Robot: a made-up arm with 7 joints. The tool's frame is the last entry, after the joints.
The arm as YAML. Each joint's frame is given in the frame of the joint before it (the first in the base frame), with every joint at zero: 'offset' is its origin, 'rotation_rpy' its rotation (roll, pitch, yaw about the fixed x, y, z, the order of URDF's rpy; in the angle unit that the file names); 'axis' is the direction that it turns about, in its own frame. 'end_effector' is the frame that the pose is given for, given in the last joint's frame.
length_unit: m
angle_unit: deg
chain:
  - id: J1
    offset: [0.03, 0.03, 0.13]
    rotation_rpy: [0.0, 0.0, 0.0]
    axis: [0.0, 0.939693, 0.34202]
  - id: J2
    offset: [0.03, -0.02, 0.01]
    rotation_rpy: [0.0, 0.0, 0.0]
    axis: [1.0, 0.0, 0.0]
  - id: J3
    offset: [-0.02, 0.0, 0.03]
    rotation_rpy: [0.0, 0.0, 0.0]
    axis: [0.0, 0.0, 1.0]
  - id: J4
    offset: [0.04, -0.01, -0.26]
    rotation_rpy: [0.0, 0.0, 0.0]
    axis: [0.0, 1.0, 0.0]
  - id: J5
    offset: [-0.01, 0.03, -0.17]
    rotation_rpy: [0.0, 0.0, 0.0]
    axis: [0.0, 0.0, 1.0]
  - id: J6
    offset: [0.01, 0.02, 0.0]
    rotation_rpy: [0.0, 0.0, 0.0]
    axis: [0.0, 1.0, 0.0]
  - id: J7
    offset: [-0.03, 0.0, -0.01]
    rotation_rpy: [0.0, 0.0, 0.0]
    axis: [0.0, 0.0, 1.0]
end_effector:
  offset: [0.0, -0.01, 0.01]
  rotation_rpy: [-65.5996, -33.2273, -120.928]
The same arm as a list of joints. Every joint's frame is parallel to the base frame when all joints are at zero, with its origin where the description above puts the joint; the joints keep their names.
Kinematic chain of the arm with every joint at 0, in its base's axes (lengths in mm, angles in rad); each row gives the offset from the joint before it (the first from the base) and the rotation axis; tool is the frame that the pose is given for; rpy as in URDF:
J1: xyz 30 30 130 axis 0 0.9397 0.342
J2: xyz 30 -20 10 axis +x
J3: xyz -20 0 30 axis +z
J4: xyz 40 -10 -260 axis +y
J5: xyz -10 30 -170 axis +z
J6: xyz 10 20 0 axis +y
J7: xyz -30 0 -10 axis +z
tool: xyz 0 -10 10 rpy -1.1449 -0.5799 -2.1106

